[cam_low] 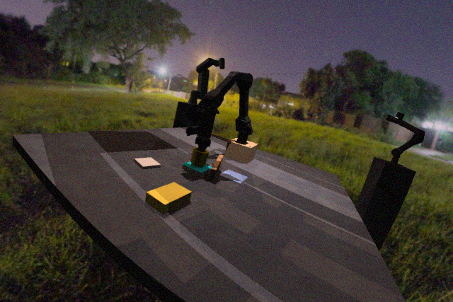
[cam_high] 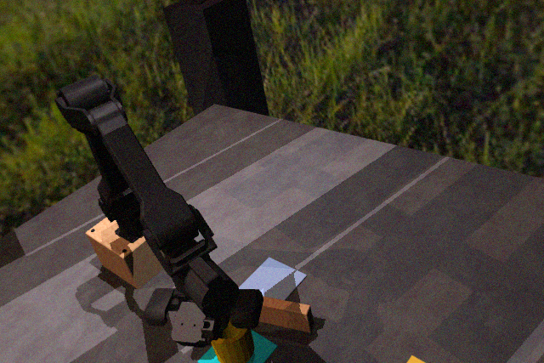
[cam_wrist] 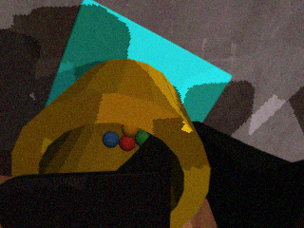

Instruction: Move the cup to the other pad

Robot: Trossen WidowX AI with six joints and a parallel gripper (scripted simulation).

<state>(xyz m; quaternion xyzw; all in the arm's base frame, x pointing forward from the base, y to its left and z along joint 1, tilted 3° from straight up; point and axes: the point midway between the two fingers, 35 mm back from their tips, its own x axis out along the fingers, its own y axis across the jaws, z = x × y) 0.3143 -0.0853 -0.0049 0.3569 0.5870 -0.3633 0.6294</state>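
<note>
Right now the cup is 2 cm ahead of my gripper tip and 1 cm to the left of it. From my gripper tip the other things lie so: cyan pad: 2 cm ahead, 2 cm to the left, 5 cm below; then light blue pad: 2 cm behind, 17 cm to the left, 5 cm below; then wooden bar: 10 cm to the left, 3 cm below.
</note>
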